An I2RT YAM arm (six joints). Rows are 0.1 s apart.
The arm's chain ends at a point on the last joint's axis. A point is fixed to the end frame.
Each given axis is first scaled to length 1.
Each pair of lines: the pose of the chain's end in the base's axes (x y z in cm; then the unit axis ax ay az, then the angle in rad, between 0 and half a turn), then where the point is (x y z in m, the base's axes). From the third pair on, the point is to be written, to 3 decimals.
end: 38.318 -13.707 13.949 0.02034 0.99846 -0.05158 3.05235
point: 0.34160 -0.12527 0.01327
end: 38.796 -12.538 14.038 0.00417 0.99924 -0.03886 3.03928
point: 0.34745 -0.11198 0.01397
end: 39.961 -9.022 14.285 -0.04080 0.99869 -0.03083 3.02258
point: 0.360 -0.079 0.016
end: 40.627 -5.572 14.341 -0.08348 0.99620 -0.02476 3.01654
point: 0.366 -0.047 0.017
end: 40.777 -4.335 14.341 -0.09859 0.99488 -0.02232 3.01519
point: 0.367 -0.036 0.017
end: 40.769 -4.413 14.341 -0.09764 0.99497 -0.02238 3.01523
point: 0.367 -0.036 0.017
